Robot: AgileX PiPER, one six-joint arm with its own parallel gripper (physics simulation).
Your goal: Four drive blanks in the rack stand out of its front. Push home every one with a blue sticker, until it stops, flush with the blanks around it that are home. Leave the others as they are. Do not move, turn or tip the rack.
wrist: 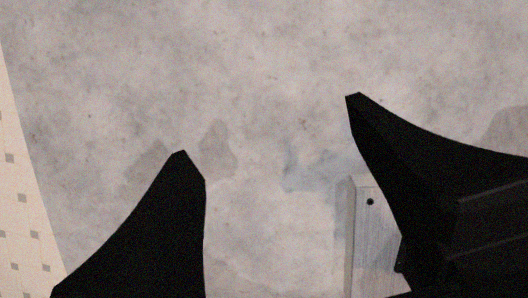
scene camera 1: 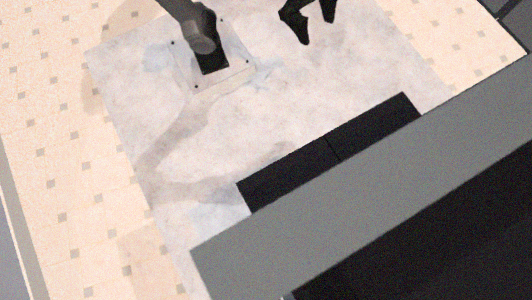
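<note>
A large body with a grey band (scene camera 1: 350,185) and a dark side fills the lower right of the scene view; it looks like the rack. Two black blocks (scene camera 1: 287,172) (scene camera 1: 375,125) with a thin seam between them show along its far edge; I cannot tell whether they are drive blanks. No blue sticker can be made out in either view. My gripper (scene camera 1: 318,32) (wrist: 268,141) is open, its black fingers wide apart with nothing between them. It is at the top of the scene view, well apart from the grey band. The rack does not show in the wrist view.
The arm's metal base plate (scene camera 1: 186,65) (wrist: 372,225) lies on the mottled pale mat (scene camera 1: 270,95) (wrist: 250,45). Tiled floor (scene camera 1: 50,150) (wrist: 20,215) borders the mat. Dark panels (scene camera 1: 517,30) stand at the upper right corner.
</note>
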